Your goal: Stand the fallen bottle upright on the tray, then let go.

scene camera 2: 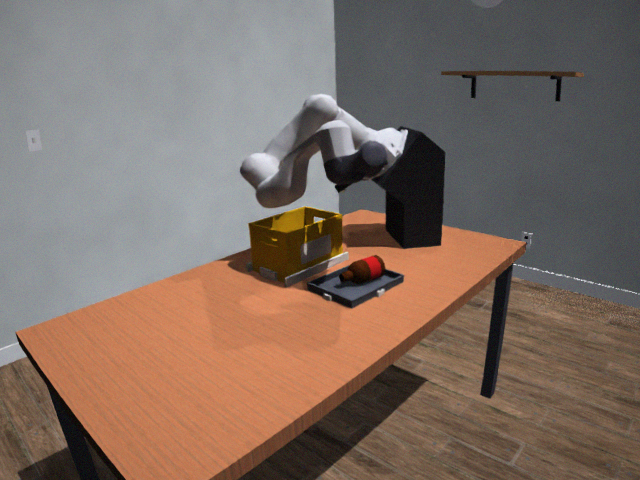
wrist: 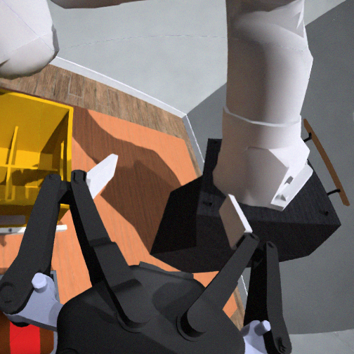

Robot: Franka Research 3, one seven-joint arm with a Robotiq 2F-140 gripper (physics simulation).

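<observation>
The brown bottle (scene camera 2: 364, 270) with a red label lies on its side in the dark tray (scene camera 2: 355, 292), its neck to the left in the scene view. In the wrist view, part of the bottle (wrist: 25, 339) shows at the lower left corner, behind the gripper's linkage. My gripper (wrist: 171, 184) is open with nothing between its fingers. The fingertips stand wide apart, with the table and the black robot base behind them. In the scene view the gripper is mostly hidden by the dark wrist, above the table and apart from the bottle.
A yellow crate (scene camera 2: 273, 253) (wrist: 31, 117) stands on the table (scene camera 2: 206, 351) (wrist: 165, 142) beside the tray. The black robot base (scene camera 2: 417, 206) (wrist: 180, 225) stands at the far end of the table. A wall shelf (scene camera 2: 511, 73) hangs behind the base.
</observation>
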